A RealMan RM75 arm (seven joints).
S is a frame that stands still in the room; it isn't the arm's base.
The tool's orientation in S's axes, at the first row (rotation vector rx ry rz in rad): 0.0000, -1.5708, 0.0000
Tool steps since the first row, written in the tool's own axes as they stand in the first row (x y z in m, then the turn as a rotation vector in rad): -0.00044, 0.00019, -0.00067, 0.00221, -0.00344, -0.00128; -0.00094, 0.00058, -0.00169, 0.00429, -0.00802, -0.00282; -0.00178, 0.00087, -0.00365, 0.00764, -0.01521, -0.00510; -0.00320, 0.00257, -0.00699, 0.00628, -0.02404, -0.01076; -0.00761, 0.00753, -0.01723, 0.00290, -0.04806, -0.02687; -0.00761, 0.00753, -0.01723, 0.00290, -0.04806, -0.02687; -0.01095, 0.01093, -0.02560, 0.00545, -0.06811, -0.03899; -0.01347, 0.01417, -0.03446, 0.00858, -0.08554, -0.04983; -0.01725, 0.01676, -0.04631, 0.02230, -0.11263, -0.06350; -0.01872, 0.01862, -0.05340, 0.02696, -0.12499, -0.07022; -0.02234, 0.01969, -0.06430, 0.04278, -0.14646, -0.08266; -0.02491, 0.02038, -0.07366, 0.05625, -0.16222, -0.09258
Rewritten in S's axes. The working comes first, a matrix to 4 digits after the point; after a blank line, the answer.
The tool's axes in the first row as the columns of a matrix, in S's axes (used below as rounded here):
0.0000, 0.0000, -1.0000
0.0000, 1.0000, 0.0000
1.0000, 0.0000, 0.0000

0.00067, 0.00019, -0.00044, 0.00128, -0.00344, 0.00221; 0.00169, 0.00058, -0.00094, 0.00282, -0.00802, 0.00429; 0.00365, 0.00087, -0.00178, 0.00510, -0.01521, 0.00764; 0.00699, 0.00257, -0.00320, 0.01076, -0.02404, 0.00628; 0.01723, 0.00753, -0.00761, 0.02687, -0.04806, 0.00290; 0.01723, 0.00753, -0.00761, 0.02687, -0.04806, 0.00290; 0.02560, 0.01093, -0.01095, 0.03899, -0.06811, 0.00545; 0.03446, 0.01417, -0.01347, 0.04983, -0.08554, 0.00858; 0.04631, 0.01676, -0.01725, 0.06350, -0.11263, 0.02230; 0.05340, 0.01862, -0.01872, 0.07022, -0.12499, 0.02696; 0.06430, 0.01969, -0.02234, 0.08266, -0.14646, 0.04278; 0.07366, 0.02038, -0.02491, 0.09258, -0.16222, 0.05625
